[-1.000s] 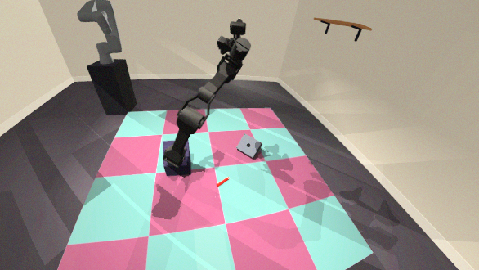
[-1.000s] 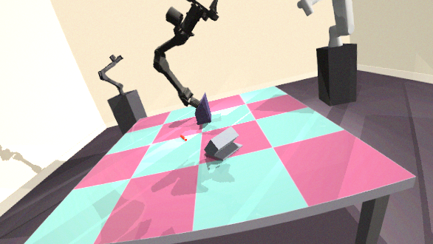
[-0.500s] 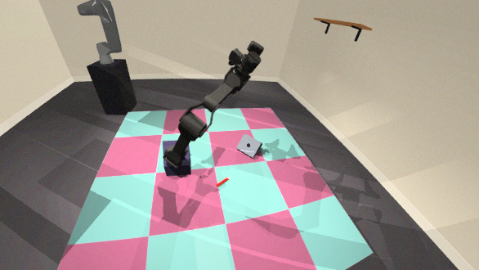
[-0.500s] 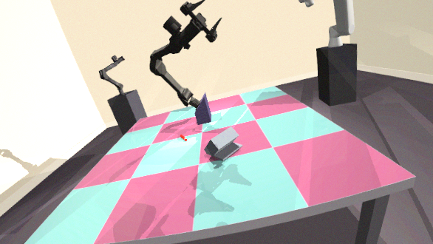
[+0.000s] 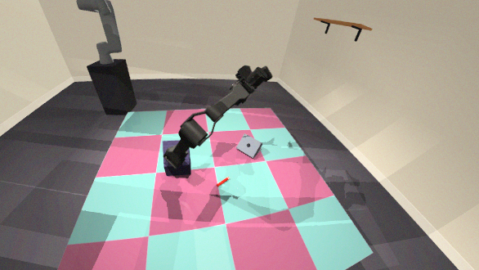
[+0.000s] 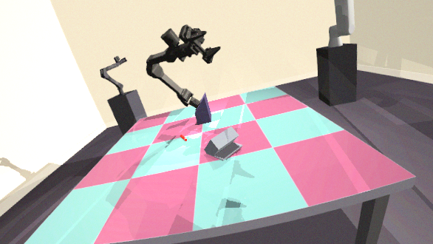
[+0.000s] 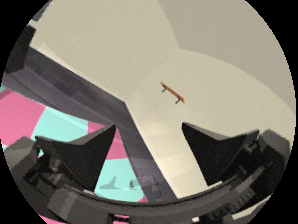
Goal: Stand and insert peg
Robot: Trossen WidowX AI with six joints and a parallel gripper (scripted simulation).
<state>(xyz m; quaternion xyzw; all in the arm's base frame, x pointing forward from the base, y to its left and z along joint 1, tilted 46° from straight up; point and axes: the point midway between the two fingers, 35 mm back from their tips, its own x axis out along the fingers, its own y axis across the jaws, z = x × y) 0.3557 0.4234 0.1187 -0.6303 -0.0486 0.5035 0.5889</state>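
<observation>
The red peg is 150 mm behind my gripper tip, 310 mm to the right of it and 460 mm below it. The rest, counted from my gripper tip: sloped grey panel 20 mm ahead, 70 mm to the right, 430 mm below.
</observation>
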